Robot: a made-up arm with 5 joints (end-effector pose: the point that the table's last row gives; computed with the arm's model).
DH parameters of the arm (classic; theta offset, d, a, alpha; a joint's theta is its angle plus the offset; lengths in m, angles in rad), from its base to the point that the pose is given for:
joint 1: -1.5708 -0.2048 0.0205 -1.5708
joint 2: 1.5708 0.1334 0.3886 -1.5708
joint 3: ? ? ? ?
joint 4: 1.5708 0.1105 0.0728 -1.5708
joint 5: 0 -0.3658 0.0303 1.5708
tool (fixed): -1.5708 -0.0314 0 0
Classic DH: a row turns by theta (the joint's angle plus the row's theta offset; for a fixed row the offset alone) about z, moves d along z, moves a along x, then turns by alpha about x.
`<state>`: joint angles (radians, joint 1 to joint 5).
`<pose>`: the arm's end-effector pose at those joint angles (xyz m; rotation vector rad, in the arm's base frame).
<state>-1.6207 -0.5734 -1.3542 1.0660 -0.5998</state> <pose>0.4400 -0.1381 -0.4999 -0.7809 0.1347 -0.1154</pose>
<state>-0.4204 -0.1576 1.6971 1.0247 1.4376</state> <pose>0.2822 0.2596 -1.1254 -0.1789 0.7677 1.0719</pose>
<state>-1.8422 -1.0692 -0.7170 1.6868 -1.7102</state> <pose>0.0364 -0.1780 -0.7503 1.0789 0.9673 -0.7183</pose>
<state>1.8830 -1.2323 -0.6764 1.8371 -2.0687</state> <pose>-0.0110 0.1399 -0.7460 -1.6877 1.2005 1.6077</pose>
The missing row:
joint 3: -1.5708 0.1762 0.3052 1.5708
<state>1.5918 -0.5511 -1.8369 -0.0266 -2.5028</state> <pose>-0.2896 -0.1980 -0.1398 -1.0084 -0.8699 -2.0663</pose>
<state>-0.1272 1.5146 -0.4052 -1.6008 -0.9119</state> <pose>0.4727 0.0297 -0.4042 2.1001 0.0935 -2.1761</pose>
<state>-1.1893 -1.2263 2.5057 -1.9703 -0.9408</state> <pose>-0.6503 -0.2452 -0.2280 1.7715 -1.2486 1.3892</pose>
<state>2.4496 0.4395 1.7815 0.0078 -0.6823</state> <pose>-0.5208 -0.4777 -1.0438 -1.6525 1.5631 1.2644</pose>
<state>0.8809 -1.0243 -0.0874 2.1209 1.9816</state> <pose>0.1500 0.1504 -0.7562 0.6891 1.5404 -1.8017</pose>
